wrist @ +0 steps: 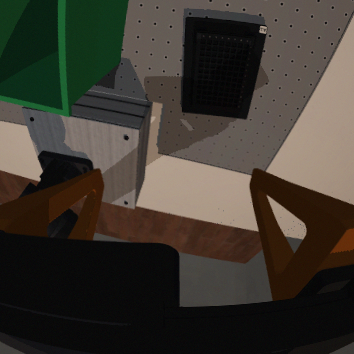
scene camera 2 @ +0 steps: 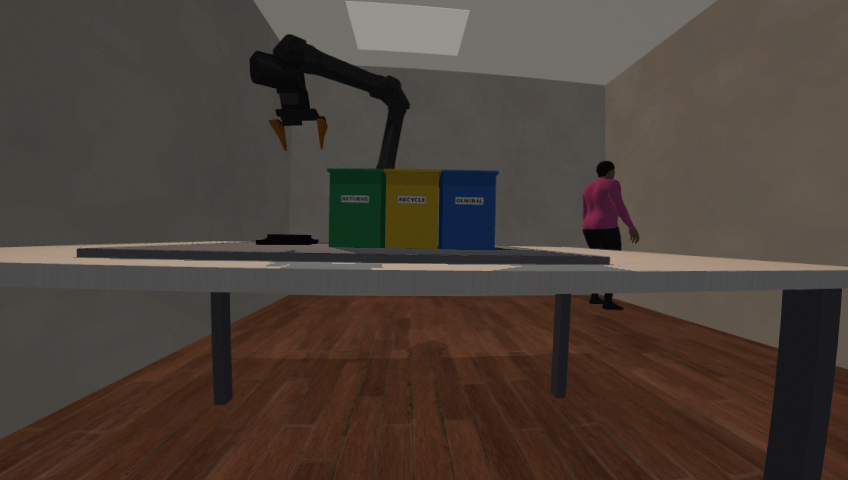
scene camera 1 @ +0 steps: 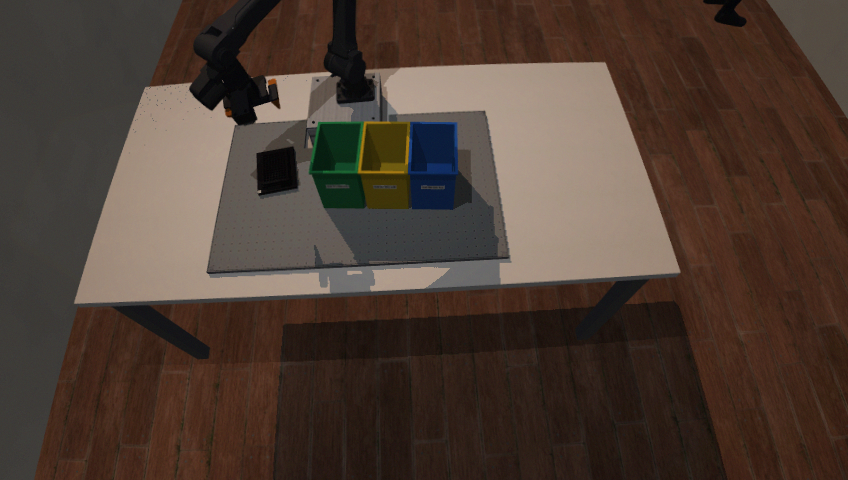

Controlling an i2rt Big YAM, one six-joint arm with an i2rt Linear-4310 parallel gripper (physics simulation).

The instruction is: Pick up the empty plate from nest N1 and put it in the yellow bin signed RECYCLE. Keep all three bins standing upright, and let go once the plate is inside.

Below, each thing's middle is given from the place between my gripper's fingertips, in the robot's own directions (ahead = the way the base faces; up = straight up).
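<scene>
The black plate (scene camera 1: 275,165) is 25 cm below my hand, 4 cm to the right of it and 1 cm behind it. As for the green returns bin (scene camera 2: 357,202), I find it 18 cm below my hand, 18 cm to the left of it and 6 cm ahead of it. The yellow recycle bin (scene camera 2: 411,222) is 18 cm below my hand too, while being 31 cm to the left of it and 8 cm ahead of it. And the blue general bin (scene camera 2: 467,198) is 18 cm below my hand, 44 cm to the left of it and 9 cm ahead of it.
</scene>
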